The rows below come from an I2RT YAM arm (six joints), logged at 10 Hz.
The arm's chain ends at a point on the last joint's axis. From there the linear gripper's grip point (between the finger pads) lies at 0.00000 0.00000 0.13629 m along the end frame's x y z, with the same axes.
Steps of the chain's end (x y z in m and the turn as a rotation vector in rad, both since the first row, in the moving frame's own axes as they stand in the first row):
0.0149, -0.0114, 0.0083, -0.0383, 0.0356, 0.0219
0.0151, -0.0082, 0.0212, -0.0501, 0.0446, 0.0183
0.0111, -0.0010, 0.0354, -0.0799, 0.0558, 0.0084
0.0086, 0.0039, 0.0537, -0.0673, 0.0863, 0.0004
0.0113, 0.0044, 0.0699, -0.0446, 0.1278, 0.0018
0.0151, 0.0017, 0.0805, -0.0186, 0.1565, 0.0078
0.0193, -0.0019, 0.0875, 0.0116, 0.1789, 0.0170
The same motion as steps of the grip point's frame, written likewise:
0.0197, -0.0061, 0.0081, -0.0383, 0.0356, 0.0219
0.0211, -0.0013, 0.0209, -0.0501, 0.0446, 0.0183
0.0186, 0.0099, 0.0348, -0.0799, 0.0558, 0.0084
0.0203, 0.0131, 0.0529, -0.0673, 0.0863, 0.0004
0.0287, 0.0105, 0.0687, -0.0446, 0.1278, 0.0018
0.0363, 0.0043, 0.0788, -0.0186, 0.1565, 0.0078
0.0436, -0.0033, 0.0853, 0.0116, 0.1789, 0.0170

